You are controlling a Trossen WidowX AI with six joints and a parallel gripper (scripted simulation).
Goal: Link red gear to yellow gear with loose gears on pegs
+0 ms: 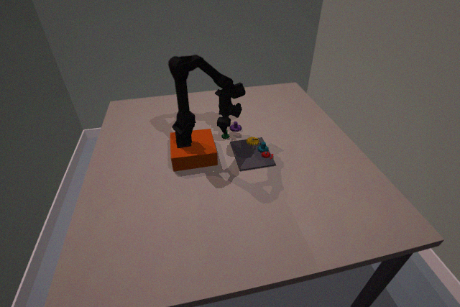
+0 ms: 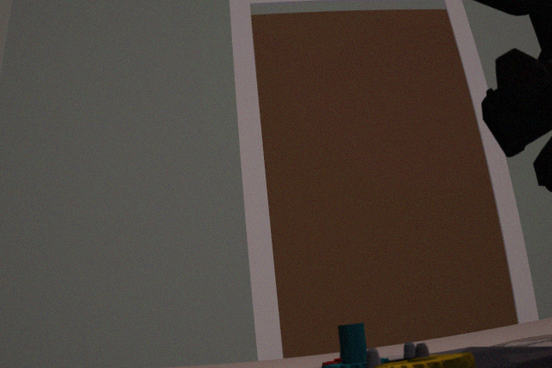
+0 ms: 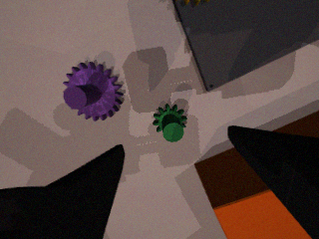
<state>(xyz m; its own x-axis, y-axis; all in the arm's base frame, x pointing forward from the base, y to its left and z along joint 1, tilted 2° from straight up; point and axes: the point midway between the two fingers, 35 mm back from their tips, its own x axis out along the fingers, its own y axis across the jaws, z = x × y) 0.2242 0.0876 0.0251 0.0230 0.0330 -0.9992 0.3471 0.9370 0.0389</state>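
Now: the green gear 4 cm below my gripper tip. Round my gripper tip: teal gear 16 cm to the right, 14 cm ahead, 3 cm below; yellow gear 12 cm ahead, 9 cm to the right, 4 cm below; purple gear 7 cm ahead, 6 cm to the left, 4 cm below.
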